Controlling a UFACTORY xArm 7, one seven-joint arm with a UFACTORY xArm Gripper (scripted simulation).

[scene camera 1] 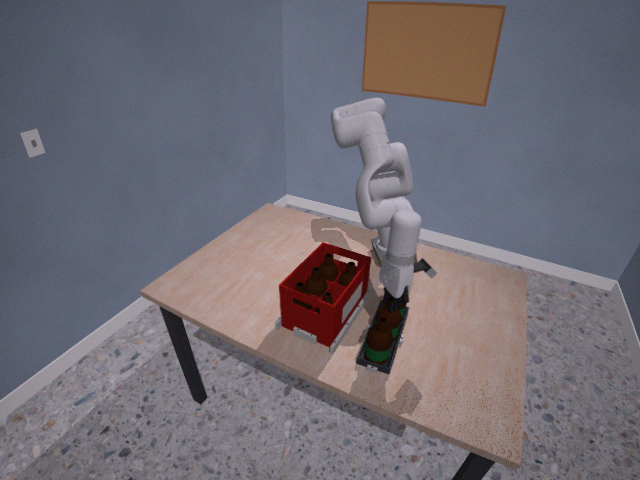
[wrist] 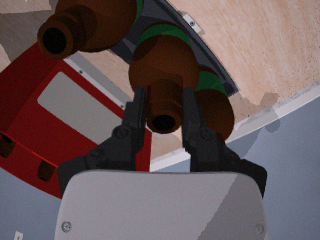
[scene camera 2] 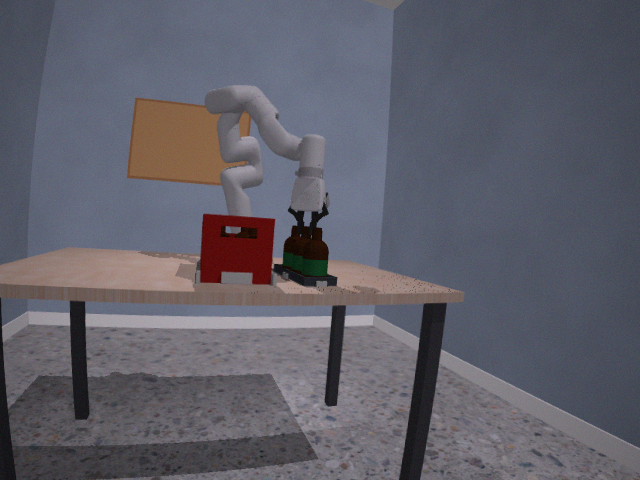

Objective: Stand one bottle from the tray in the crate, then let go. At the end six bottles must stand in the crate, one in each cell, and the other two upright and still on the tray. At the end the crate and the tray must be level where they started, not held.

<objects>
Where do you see a bottle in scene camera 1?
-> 379,339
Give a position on a bottle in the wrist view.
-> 219,115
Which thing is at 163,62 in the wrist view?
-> A bottle.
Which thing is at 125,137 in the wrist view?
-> The gripper.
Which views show the bottle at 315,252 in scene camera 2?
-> Scene camera 1, the wrist view and scene camera 2: all of them.
</objects>
